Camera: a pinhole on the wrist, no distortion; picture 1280 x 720 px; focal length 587.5 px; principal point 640.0 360.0 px. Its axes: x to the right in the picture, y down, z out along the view. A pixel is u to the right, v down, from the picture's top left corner.
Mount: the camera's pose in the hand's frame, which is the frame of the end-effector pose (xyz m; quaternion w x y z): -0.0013 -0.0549 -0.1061 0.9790 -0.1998 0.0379 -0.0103
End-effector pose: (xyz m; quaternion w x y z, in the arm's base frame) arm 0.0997 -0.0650 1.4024 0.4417 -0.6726 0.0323 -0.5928
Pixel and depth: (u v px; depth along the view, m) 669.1 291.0 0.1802
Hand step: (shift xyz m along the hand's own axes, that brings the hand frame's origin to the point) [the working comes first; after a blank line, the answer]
In the camera's frame: 0.0089 -0.0212 0.1802

0.0216 -0.0043 0.0669
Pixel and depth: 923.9 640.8 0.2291
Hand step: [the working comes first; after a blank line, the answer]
In the camera's frame: 0.1107 0.1095 0.2291

0.1276 0.1314 0.0534
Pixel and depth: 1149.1 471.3 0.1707
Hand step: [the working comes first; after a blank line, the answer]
In the camera's frame: 0.1479 0.0323 0.1707

0.1597 0.0363 0.0274
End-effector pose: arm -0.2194 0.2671 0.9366 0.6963 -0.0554 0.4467 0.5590
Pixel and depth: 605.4 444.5 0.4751
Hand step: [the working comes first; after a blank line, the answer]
In the camera's frame: -0.0280 0.0683 0.4751

0.0084 0.1945 0.3049
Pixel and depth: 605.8 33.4 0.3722
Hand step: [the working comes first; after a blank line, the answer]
In the camera's frame: -0.0217 -0.2069 0.3722

0.0052 -0.0991 0.3179
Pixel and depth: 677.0 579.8 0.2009
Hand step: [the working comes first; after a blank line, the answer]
In the camera's frame: 0.0127 0.0752 0.2009

0.0274 0.0922 0.0478
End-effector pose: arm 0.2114 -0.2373 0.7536 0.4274 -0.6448 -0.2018 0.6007
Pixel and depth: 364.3 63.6 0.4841
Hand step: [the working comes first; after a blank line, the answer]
In the camera's frame: -0.2272 -0.2442 0.4841

-0.1911 -0.0825 0.4496
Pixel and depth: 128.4 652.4 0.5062
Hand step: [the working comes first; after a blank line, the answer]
In the camera's frame: -0.4408 0.2519 0.5062

-0.3998 0.3901 0.2904
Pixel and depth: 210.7 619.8 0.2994
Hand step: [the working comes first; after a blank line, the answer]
In the camera's frame: -0.2188 0.1324 0.2994

-0.1953 0.1915 0.1320
